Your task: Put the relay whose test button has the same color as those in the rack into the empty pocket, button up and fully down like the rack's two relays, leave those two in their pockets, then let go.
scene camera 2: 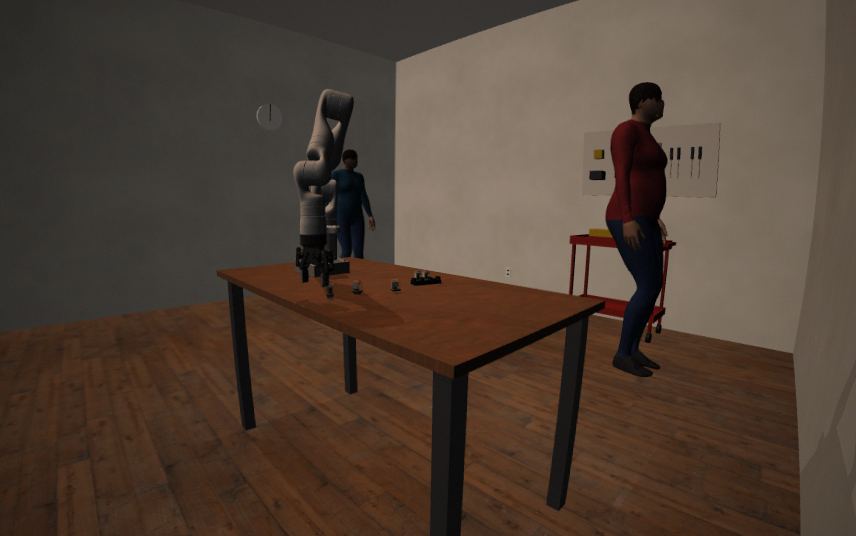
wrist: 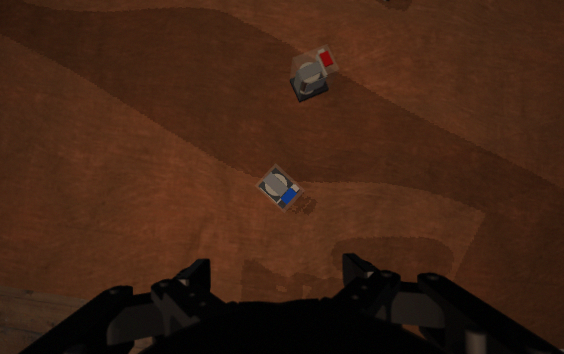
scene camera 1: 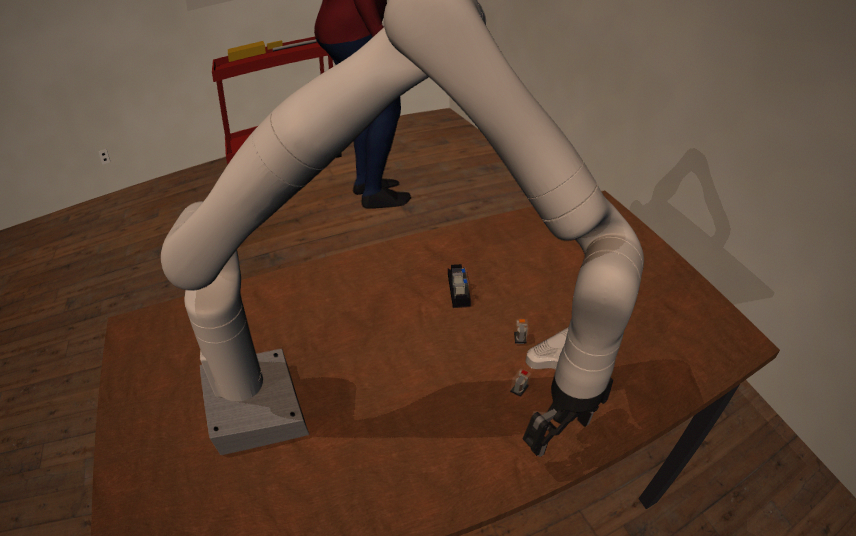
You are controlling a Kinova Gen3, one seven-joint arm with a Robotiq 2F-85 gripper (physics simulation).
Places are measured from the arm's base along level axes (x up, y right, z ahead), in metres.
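Pixels of known places: gripper, between the fingertips: [scene camera 2: 314, 284] [wrist: 277, 271] [scene camera 1: 560, 437]; arm's base, origin of its link: [scene camera 1: 238, 380].
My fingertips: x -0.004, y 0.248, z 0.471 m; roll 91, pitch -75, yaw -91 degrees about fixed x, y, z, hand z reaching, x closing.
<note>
For each thing: its top centre in the pictures, then the offset to it from my fingertips. "pt": a spot on its surface instead. Level surfaces: height alone.
- blue-button relay, centre of its top: [wrist: 280, 187] [scene camera 2: 329, 283] dx -0.005, dy -0.053, dz -0.011 m
- red-button relay, centre of its top: [wrist: 316, 62] [scene camera 1: 522, 375] [scene camera 2: 357, 280] dx -0.005, dy -0.145, dz -0.007 m
- orange-button relay, centre of its top: [scene camera 1: 522, 323] [scene camera 2: 395, 279] dx -0.005, dy -0.258, dz +0.040 m
- black rack, a spot on its surface: [scene camera 1: 461, 303] pt dx -0.046, dy -0.386, dz -0.031 m
- wooden table, height of its surface: dx -0.049 m
The gripper [scene camera 1: 561, 433] [scene camera 2: 314, 279] [wrist: 276, 260] is open and empty, pointing down above the table. The blue-button relay [scene camera 2: 329, 291] [wrist: 279, 187] stands upright, button up; in the wrist view it lies beyond the fingertips, laterally between them. The gripper hides it in scene camera 1. The red-button relay [scene camera 1: 520, 381] [scene camera 2: 356, 287] [wrist: 310, 77] and the orange-button relay [scene camera 1: 521, 331] [scene camera 2: 395, 285] stand upright nearby. The black rack [scene camera 1: 461, 303] [scene camera 2: 435, 281] holds two relays with blue buttons. Its right end in scene camera 2 shows no relay; the pocket's inside is too small to see.
The wooden table [scene camera 1: 379, 303] [scene camera 2: 492, 315] carries the arm's grey base [scene camera 1: 252, 432]. A white shoe-shaped thing [scene camera 1: 544, 354] shows beside the arm. A red cart [scene camera 1: 268, 65] [scene camera 2: 571, 240] and a person in a red top [scene camera 1: 353, 25] [scene camera 2: 638, 170] stand beyond the table.
</note>
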